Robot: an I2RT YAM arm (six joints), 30 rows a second.
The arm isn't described. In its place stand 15 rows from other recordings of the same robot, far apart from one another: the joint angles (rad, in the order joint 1, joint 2, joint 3, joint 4, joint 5, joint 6), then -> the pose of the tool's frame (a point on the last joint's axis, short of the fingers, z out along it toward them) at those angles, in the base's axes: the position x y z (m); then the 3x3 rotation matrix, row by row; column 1 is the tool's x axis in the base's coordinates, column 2 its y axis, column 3 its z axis.
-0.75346 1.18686 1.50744 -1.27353 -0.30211 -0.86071 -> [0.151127, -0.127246, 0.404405], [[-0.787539, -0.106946, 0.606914], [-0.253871, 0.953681, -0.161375], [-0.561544, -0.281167, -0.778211]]
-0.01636 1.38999 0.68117 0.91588 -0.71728 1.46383 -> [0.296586, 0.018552, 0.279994], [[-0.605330, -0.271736, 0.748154], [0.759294, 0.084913, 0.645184], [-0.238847, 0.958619, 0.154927]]
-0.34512 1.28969 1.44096 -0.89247 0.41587 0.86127 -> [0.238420, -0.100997, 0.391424], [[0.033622, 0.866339, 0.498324], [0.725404, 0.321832, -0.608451], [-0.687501, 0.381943, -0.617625]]
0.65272 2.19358 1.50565 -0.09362 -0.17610 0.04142 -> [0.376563, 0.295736, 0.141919], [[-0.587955, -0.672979, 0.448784], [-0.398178, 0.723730, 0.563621], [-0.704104, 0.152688, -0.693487]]
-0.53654 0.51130 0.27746 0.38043 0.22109 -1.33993 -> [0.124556, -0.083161, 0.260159], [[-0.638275, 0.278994, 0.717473], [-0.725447, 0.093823, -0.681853], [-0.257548, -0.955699, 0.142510]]
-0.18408 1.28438 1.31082 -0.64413 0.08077 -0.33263 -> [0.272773, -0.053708, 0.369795], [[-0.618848, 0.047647, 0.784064], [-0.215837, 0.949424, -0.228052], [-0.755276, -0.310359, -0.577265]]
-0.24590 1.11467 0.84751 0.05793 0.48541 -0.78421 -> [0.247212, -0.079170, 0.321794], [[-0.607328, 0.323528, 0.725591], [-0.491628, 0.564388, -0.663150], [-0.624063, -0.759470, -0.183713]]
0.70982 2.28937 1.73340 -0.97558 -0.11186 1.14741 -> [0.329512, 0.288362, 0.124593], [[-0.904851, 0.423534, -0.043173], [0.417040, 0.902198, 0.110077], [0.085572, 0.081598, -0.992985]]
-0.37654 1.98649 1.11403 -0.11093 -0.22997 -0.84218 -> [0.365947, -0.135971, 0.115498], [[-0.694873, -0.417364, 0.585627], [-0.506425, 0.862177, 0.013560], [-0.510574, -0.287154, -0.810467]]
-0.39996 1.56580 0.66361 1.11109 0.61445 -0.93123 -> [0.285354, -0.142915, 0.243822], [[-0.558064, 0.653197, 0.511759], [-0.475852, 0.253329, -0.842252], [-0.679800, -0.713553, 0.169451]]
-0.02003 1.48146 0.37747 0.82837 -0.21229 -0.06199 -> [0.265077, 0.002192, 0.155055], [[-0.260222, -0.199631, 0.944686], [-0.055359, 0.979868, 0.191817], [-0.963961, -0.002382, -0.266034]]
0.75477 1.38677 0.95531 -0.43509 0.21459 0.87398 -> [0.216265, 0.193000, 0.242184], [[-0.792616, 0.060571, 0.606705], [0.283160, 0.917808, 0.278297], [-0.539982, 0.392378, -0.744620]]
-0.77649 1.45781 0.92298 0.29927 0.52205 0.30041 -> [0.225517, -0.246419, 0.278092], [[0.123068, 0.959915, 0.251829], [0.238657, 0.217683, -0.946392], [-0.963274, 0.176571, -0.202300]]
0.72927 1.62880 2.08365 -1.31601 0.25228 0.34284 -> [0.229403, 0.193079, 0.456304], [[-0.708875, -0.303316, 0.636786], [-0.196898, 0.952021, 0.234281], [-0.677294, 0.040694, -0.734586]]
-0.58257 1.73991 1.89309 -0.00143 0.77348 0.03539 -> [0.316776, -0.238491, 0.485451], [[0.160487, 0.965252, 0.206234], [-0.075420, 0.220323, -0.972507], [-0.984152, 0.140520, 0.108158]]
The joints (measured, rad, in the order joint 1, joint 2, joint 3, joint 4, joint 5, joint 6), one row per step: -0.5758 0.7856 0.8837 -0.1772 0.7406 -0.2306; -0.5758 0.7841 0.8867 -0.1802 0.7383 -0.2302; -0.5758 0.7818 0.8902 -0.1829 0.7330 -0.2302; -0.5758 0.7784 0.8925 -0.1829 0.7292 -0.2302; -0.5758 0.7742 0.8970 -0.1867 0.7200 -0.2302; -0.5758 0.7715 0.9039 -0.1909 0.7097 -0.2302; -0.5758 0.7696 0.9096 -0.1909 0.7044 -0.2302; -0.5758 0.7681 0.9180 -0.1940 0.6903 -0.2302; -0.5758 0.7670 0.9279 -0.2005 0.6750 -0.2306; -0.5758 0.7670 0.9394 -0.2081 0.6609 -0.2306; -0.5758 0.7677 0.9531 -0.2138 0.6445 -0.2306; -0.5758 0.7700 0.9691 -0.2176 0.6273 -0.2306; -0.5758 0.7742 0.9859 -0.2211 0.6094 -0.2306; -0.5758 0.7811 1.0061 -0.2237 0.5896 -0.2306; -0.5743 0.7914 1.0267 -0.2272 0.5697 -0.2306; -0.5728 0.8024 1.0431 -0.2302 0.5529 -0.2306; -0.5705 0.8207 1.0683 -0.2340 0.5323 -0.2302; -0.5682 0.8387 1.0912 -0.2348 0.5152 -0.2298; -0.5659 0.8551 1.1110 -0.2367 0.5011 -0.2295; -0.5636 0.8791 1.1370 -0.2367 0.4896 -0.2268
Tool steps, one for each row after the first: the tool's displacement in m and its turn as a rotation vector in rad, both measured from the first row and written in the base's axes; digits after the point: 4 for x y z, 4 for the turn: -0.0005 0.0004 0.0009 -0.0006 -0.0017 0.0023; -0.0010 0.0009 0.0022 -0.0019 -0.0046 0.0076; -0.0018 0.0015 0.0035 -0.0048 -0.0095 0.0113; -0.0028 0.0025 0.0052 -0.0069 -0.0139 0.0205; -0.0035 0.0033 0.0075 -0.0093 -0.0188 0.0308; -0.0042 0.0039 0.0097 -0.0133 -0.0253 0.0361; -0.0047 0.0047 0.0124 -0.0163 -0.0314 0.0502; -0.0053 0.0055 0.0152 -0.0182 -0.0352 0.0655; -0.0057 0.0063 0.0182 -0.0198 -0.0389 0.0796; -0.0062 0.0071 0.0221 -0.0233 -0.0453 0.0960; -0.0064 0.0079 0.0267 -0.0283 -0.0538 0.1132; -0.0063 0.0085 0.0312 -0.0330 -0.0615 0.1311; -0.0058 0.0088 0.0367 -0.0388 -0.0705 0.1509; -0.0044 0.0089 0.0416 -0.0422 -0.0763 0.1723; -0.0025 0.0086 0.0451 -0.0431 -0.0785 0.1907; 0.0007 0.0077 0.0503 -0.0442 -0.0817 0.2135; 0.0039 0.0067 0.0550 -0.0461 -0.0856 0.2330; 0.0070 0.0058 0.0588 -0.0464 -0.0872 0.2494; 0.0115 0.0038 0.0636 -0.0463 -0.0915 0.2631
